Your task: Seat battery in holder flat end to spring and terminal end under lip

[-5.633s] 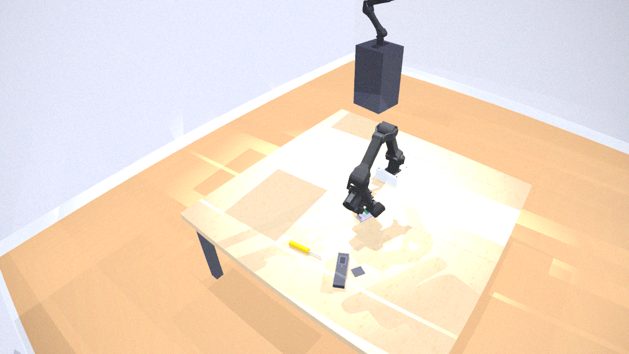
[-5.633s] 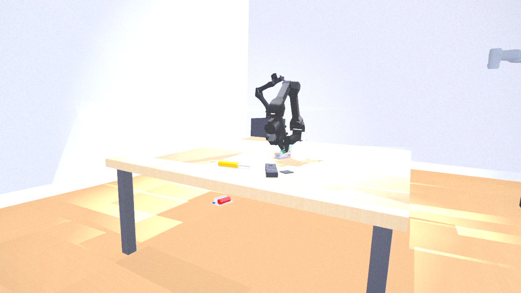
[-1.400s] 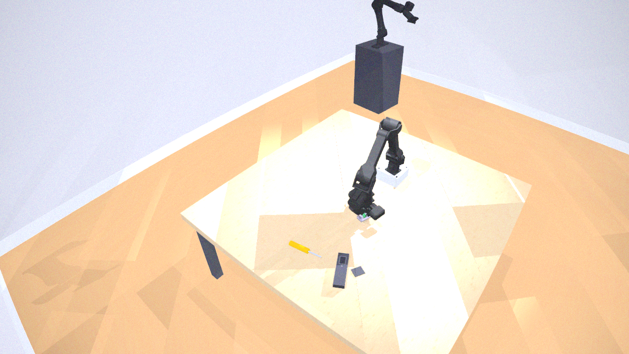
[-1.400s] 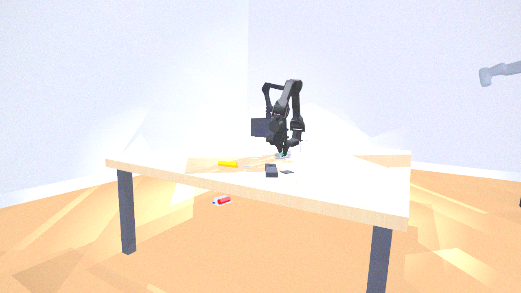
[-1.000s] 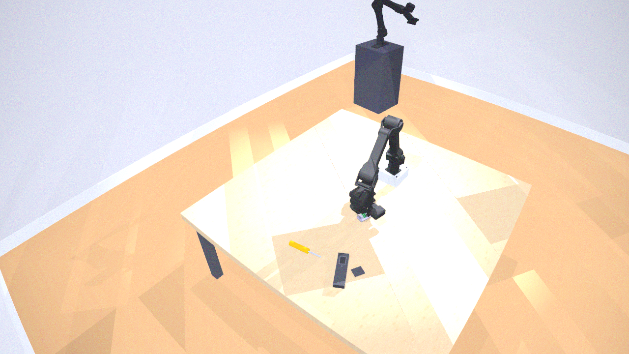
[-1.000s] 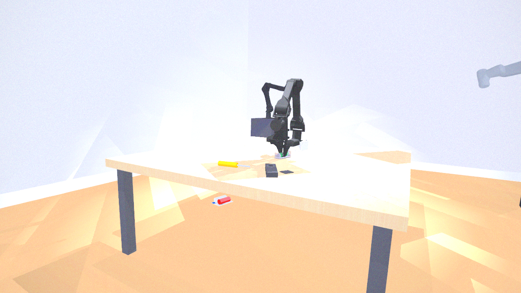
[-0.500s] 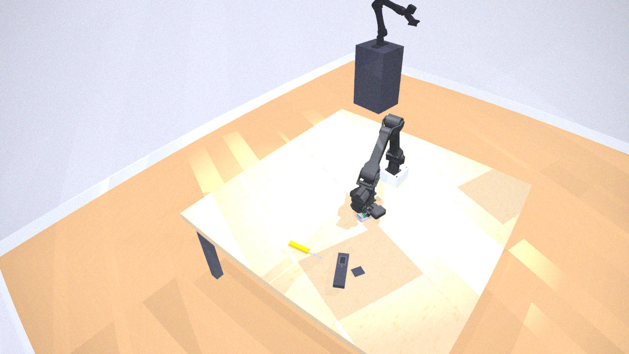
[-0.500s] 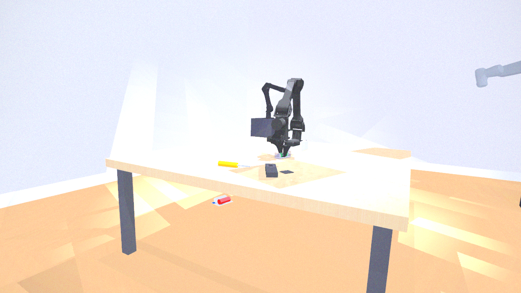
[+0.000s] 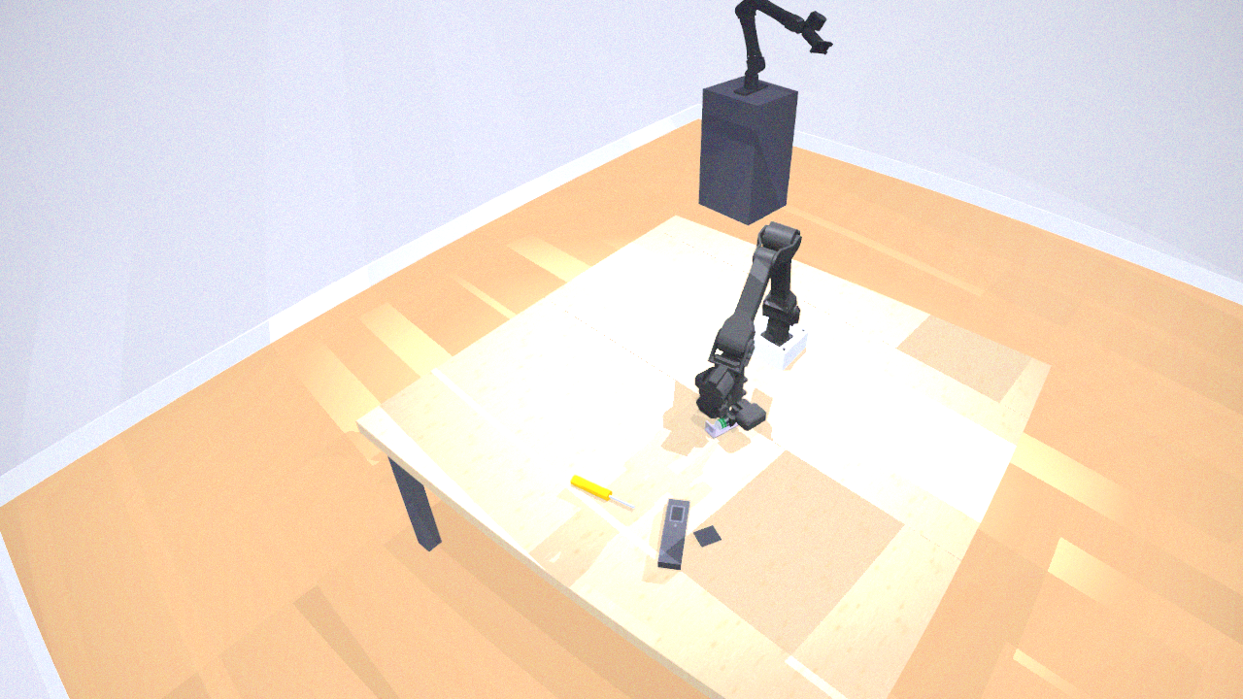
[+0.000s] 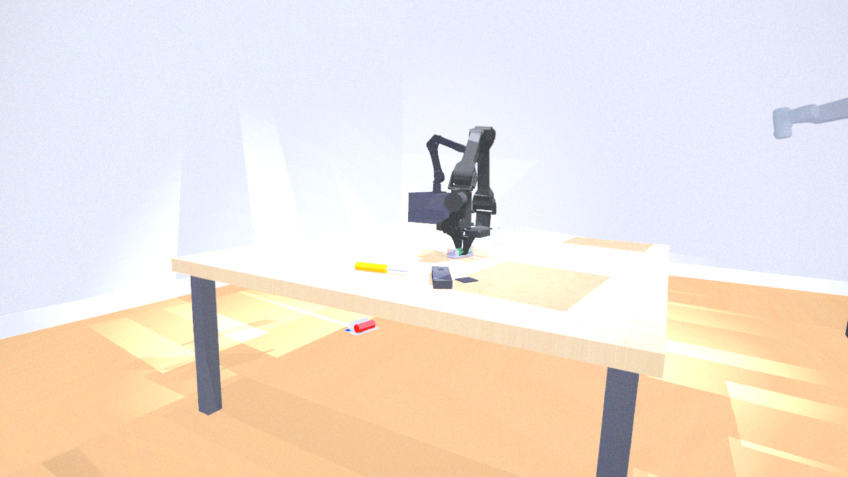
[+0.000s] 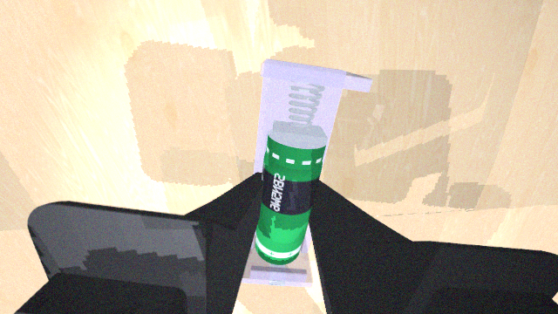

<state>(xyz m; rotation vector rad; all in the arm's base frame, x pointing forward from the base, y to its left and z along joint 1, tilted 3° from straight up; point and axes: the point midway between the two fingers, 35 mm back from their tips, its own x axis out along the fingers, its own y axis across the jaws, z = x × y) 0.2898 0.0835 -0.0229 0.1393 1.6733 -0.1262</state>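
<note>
Right now the battery is 10 mm above my gripper tip. Also, from my gripper tip: yellow-handled screwdriver (350 mm ahead, 40 mm to the right); then dark square (270 mm ahead, 180 mm to the left, 10 mm below); then dark remote-like block (320 mm ahead, 130 mm to the left, 10 mm above).
</note>
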